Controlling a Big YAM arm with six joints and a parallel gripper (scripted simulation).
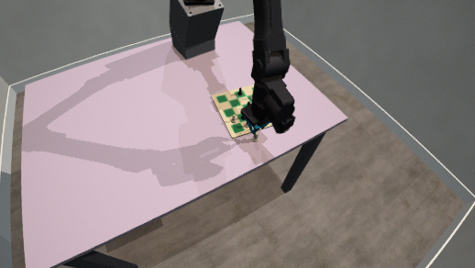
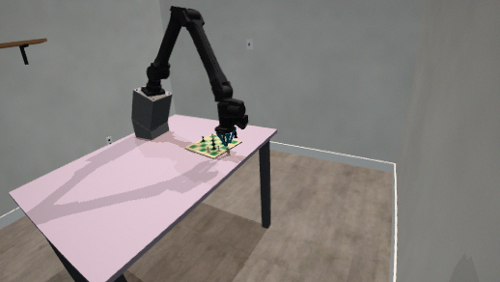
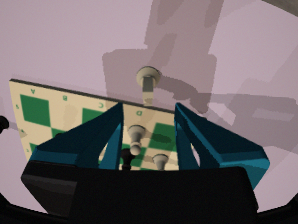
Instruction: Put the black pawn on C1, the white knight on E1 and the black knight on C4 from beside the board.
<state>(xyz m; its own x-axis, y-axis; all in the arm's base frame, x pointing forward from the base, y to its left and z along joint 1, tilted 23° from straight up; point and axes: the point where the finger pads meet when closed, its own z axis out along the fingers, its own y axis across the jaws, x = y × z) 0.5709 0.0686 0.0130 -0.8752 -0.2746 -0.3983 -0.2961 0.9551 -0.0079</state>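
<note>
Now: the white knight 5 cm below my hand. Round my hand: black knight: 17 cm to the left, 12 cm behind, 5 cm below; then chessboard: 14 cm behind, 6 cm below, 3 cm to the left.
</note>
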